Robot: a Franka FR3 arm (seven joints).
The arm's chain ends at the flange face. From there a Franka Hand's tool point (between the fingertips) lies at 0.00 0.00 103.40 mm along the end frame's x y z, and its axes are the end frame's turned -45 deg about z.
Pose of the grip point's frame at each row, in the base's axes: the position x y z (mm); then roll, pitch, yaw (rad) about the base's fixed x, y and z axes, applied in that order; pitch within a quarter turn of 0, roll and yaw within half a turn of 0:
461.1, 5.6, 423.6, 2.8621, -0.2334, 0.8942
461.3, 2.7, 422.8, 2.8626, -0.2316, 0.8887
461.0, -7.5, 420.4, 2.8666, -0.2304, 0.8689
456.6, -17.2, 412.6, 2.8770, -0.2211, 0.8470
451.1, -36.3, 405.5, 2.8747, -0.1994, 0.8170
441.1, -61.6, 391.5, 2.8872, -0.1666, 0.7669
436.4, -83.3, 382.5, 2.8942, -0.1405, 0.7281
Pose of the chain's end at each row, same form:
424.5, 5.5, 520.3, 3.1135, -0.3611, 0.0809
424.8, 2.9, 519.5, 3.1125, -0.3595, 0.0759
424.9, -6.7, 517.3, 3.1144, -0.3559, 0.0564
421.8, -15.7, 510.0, 3.1147, -0.3421, 0.0367
417.7, -32.0, 503.3, 3.0964, -0.3287, 0.0122
411.1, -54.4, 490.2, 3.0807, -0.2971, -0.0307
409.1, -73.7, 481.8, 3.0663, -0.2739, -0.0644

